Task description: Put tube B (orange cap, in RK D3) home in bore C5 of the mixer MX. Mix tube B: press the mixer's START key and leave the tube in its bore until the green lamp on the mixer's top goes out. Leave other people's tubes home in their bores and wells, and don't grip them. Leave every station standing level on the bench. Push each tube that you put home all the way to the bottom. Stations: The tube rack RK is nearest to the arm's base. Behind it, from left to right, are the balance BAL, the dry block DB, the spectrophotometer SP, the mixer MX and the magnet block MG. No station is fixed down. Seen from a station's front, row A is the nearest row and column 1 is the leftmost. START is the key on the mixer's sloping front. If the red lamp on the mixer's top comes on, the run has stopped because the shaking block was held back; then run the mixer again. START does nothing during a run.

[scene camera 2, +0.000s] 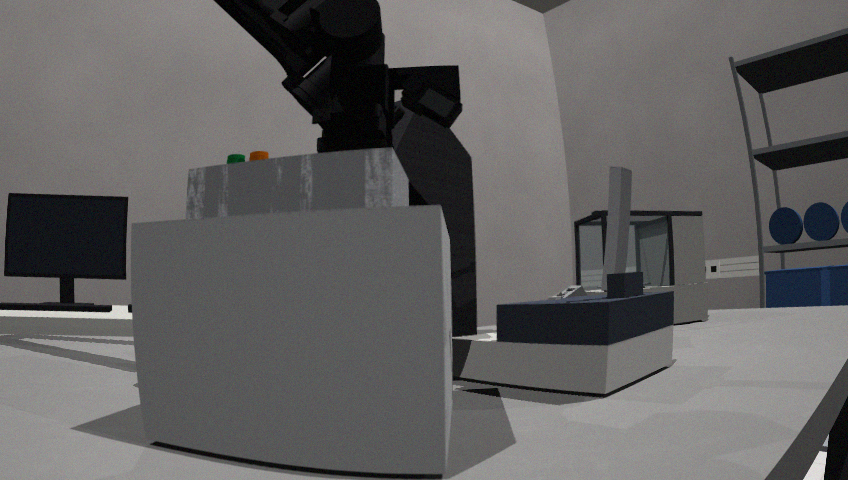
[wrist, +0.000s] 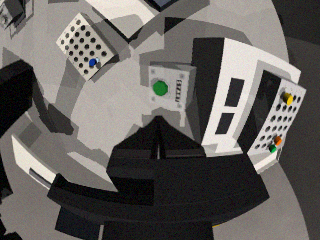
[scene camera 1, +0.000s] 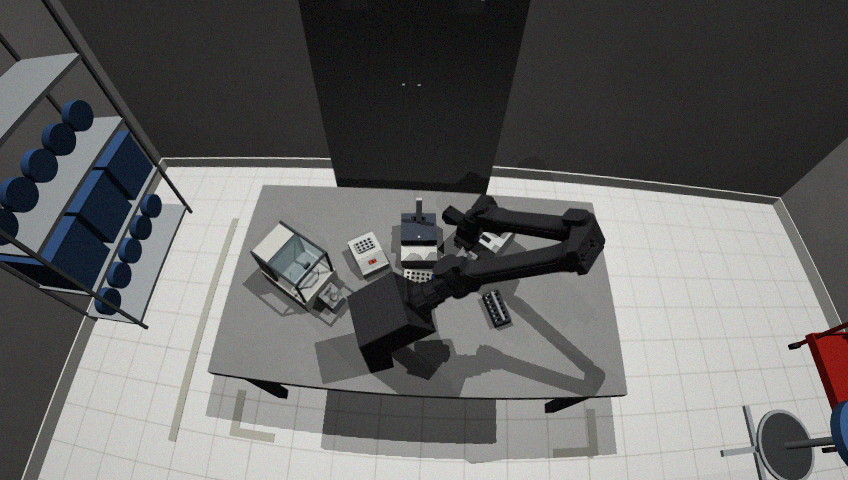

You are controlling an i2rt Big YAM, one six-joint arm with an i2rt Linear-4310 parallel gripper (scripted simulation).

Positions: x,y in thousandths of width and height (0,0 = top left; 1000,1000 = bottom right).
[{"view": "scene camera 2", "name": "spectrophotometer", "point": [706,718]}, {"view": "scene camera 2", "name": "mixer MX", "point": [380,703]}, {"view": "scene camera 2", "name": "balance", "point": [788,516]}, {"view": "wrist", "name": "gripper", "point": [495,502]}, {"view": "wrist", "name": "tube rack RK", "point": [258,181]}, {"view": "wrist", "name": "mixer MX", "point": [683,373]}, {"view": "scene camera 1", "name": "dry block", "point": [439,543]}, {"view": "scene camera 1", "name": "spectrophotometer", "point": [494,480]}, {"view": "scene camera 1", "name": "mixer MX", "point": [578,511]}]
